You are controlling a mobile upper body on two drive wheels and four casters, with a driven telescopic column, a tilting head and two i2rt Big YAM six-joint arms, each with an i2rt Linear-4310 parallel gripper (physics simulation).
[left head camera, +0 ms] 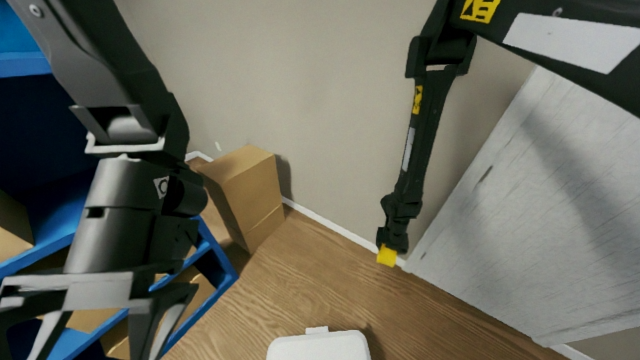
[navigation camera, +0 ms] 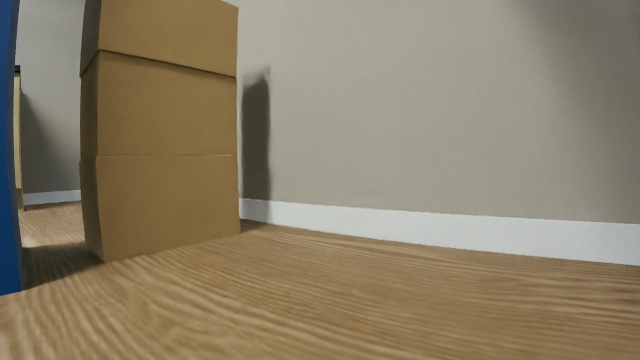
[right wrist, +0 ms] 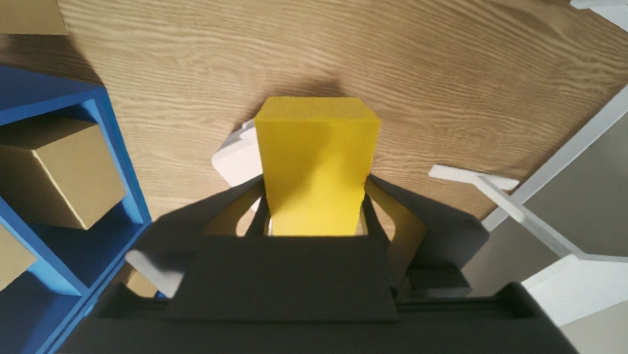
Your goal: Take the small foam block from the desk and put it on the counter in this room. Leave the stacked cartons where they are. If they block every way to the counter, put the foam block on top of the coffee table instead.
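Places are measured from the left arm's base along level axes (x ahead, y left, z up), in metres.
Pixels of known places: right gripper, fingertip midpoint: (left head camera: 387, 251) (right wrist: 315, 176).
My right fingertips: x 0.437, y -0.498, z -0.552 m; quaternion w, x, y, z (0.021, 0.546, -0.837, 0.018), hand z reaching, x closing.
Note:
Behind a point stands the place of what it marks.
The small foam block (left head camera: 386, 256) @(x 0.408, y -0.479, z -0.530 m) (right wrist: 317, 165) @(x 0.458, y -0.507, z -0.530 m) is yellow and held between the fingers of my right gripper (left head camera: 392, 247) @(x 0.437, y -0.498, z -0.552 m) (right wrist: 315, 176) @(x 0.437, y -0.498, z -0.552 m), high above the wooden floor. My left gripper (left head camera: 100, 340) is open at the lower left of the head view, its fingertips partly cut off. The stacked cartons (left head camera: 250, 195) (navigation camera: 165, 110) stand upright on the floor near the wall, beyond the blue shelf. A pale grey-white tabletop (left head camera: 505, 200) @(x 0.609, y -1.131, z -0.485 m) is at the right of the head view; I cannot tell if it is the desk. I cannot identify the counter or coffee table.
A blue shelf unit (left head camera: 60, 200) @(x 0.659, y 0.762, z -0.415 m) (right wrist: 119, 150) @(x 0.509, y 0.558, z -1.357 m) (navigation camera: 9, 150) @(x 0.832, y 0.466, z -1.119 m) holding cartons stands at the left. A beige wall (left head camera: 310, 100) @(x 1.330, y -0.241, z -0.220 m) (navigation camera: 425, 110) @(x 1.104, y -0.530, z -1.030 m) runs behind. A pale piece of furniture (navigation camera: 18, 140) partly shows behind the shelf. A white rounded part (left head camera: 317, 347) @(x 0.264, y -0.221, z -1.146 m) (right wrist: 240, 157) @(x 0.267, y -0.114, z -1.145 m) is low over the floor.

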